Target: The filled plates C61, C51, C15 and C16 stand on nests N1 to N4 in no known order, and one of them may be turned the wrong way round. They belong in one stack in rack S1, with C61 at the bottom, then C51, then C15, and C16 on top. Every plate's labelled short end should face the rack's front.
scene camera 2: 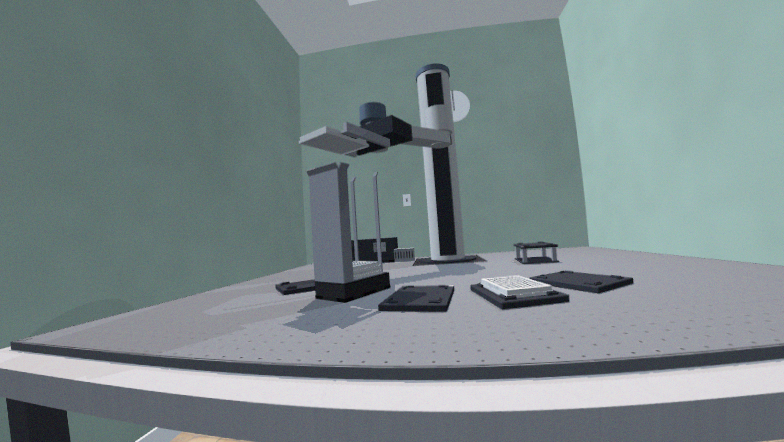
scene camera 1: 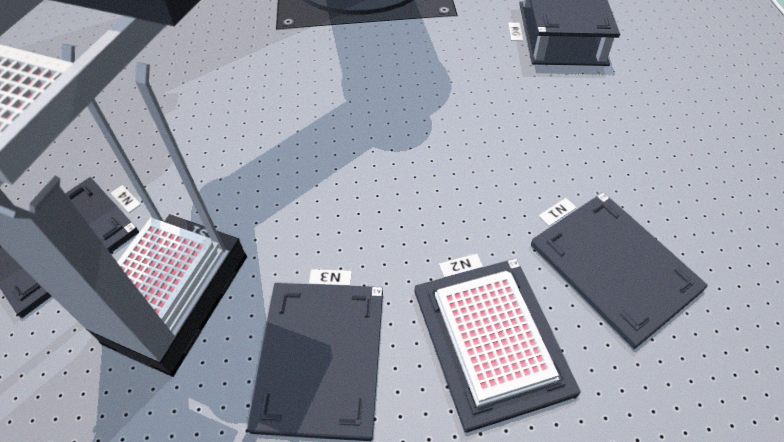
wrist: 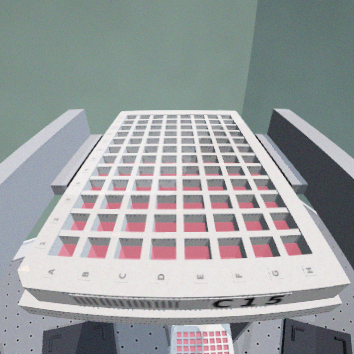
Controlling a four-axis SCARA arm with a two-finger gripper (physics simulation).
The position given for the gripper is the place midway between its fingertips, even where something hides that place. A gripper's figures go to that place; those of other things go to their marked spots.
Labels:
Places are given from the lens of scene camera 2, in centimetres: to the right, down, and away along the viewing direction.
gripper (scene camera 2: pixel 326 134): -14, -18, 58
nest N1 (scene camera 2: pixel 575 281): 37, 12, 54

